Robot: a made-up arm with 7 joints.
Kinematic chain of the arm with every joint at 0, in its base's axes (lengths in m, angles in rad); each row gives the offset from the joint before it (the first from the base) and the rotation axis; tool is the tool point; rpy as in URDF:
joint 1: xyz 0 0 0.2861 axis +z
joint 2: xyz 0 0 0 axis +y
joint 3: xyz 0 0 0.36 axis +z
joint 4: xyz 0.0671 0 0 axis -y
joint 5: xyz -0.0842 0 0.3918 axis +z
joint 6: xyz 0 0 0 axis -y
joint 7: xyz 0.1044 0 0 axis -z
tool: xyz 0 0 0 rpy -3.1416 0 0
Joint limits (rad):
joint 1: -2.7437..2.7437
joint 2: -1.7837..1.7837
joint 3: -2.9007..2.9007
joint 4: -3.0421..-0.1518
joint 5: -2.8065..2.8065
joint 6: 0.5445..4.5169
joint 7: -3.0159..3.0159
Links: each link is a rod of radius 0.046 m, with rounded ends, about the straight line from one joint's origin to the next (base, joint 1, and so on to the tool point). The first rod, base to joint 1, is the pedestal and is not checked.
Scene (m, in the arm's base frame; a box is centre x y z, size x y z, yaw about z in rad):
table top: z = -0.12
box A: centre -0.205 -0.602 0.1 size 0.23 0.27 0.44 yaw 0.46
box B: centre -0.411 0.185 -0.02 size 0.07 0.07 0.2 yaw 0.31
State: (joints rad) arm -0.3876 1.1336 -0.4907 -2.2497 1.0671 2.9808 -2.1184
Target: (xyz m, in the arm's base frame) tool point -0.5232 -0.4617 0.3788
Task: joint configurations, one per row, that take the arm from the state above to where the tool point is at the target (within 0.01 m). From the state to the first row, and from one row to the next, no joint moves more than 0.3 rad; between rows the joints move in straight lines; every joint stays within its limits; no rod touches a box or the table.
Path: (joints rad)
1: -0.4869 0.9927 -0.5338 -2.4100 0.9538 3.1961 -1.8605
2: -0.5863 0.8518 -0.5769 -2.5703 0.8405 3.4114 -1.6025
3: -0.6856 0.7109 -0.6200 -2.7305 0.7272 3.6266 -1.3446
4: -0.7850 0.5700 -0.6631 -2.8908 0.6139 3.8419 -1.0867
5: -0.9035 0.7216 -0.7522 -2.8077 0.7129 3.5727 -1.1804
6: -1.0220 0.8732 -0.8412 -2.7245 0.8120 3.3035 -1.2741
7: -1.1405 1.0248 -0.9303 -2.6414 0.9110 3.0343 -1.3677
8: -1.2590 1.1764 -1.0194 -2.5582 1.0100 2.7651 -1.4614
9: -1.3776 1.3280 -1.1085 -2.4751 1.1090 2.4959 -1.5551
10: -1.4705 1.2244 -1.0903 -2.1896 1.0540 2.5590 -1.7429
11: -1.5634 1.1207 -1.0721 -1.9041 0.9989 2.6221 -1.9306
12: -1.6564 1.0171 -1.0539 -1.6187 0.9439 2.6852 -2.1184

